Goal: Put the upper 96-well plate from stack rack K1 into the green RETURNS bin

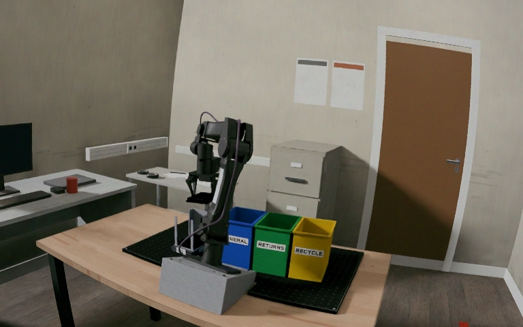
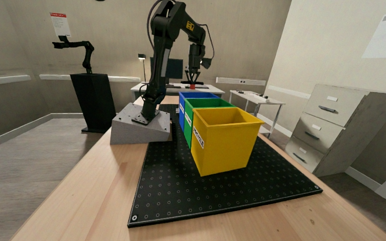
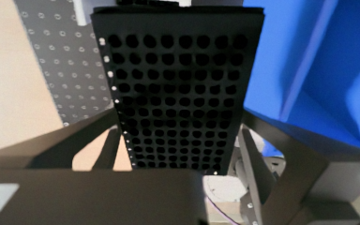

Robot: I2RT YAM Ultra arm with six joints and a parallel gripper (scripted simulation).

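Now: the green returns bin 9 cm ahead of my hand, 28 cm to the right of it and 13 cm below it. From my hand the other things lie so: yellow recycle bin: 13 cm ahead, 41 cm to the right, 13 cm below; then blue bin: 5 cm ahead, 16 cm to the right, 13 cm below; then black 96-well plate: right at my hand.
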